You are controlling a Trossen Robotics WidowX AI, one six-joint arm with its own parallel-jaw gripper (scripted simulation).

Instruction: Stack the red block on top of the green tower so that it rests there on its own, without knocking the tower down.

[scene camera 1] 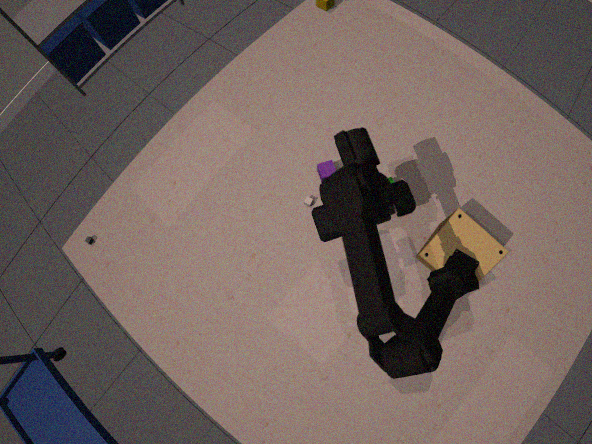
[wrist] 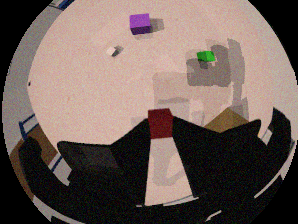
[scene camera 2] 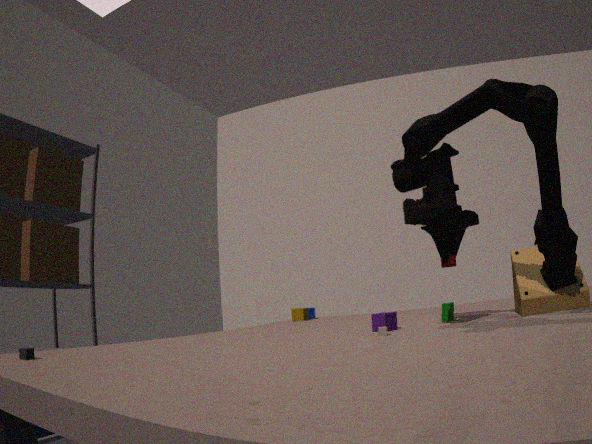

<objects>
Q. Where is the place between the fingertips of my gripper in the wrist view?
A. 159, 121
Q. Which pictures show my gripper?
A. Scene camera 1, the wrist view and scene camera 2: all of them.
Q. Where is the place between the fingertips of my gripper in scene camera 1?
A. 360, 221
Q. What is my gripper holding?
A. A red block.
</objects>
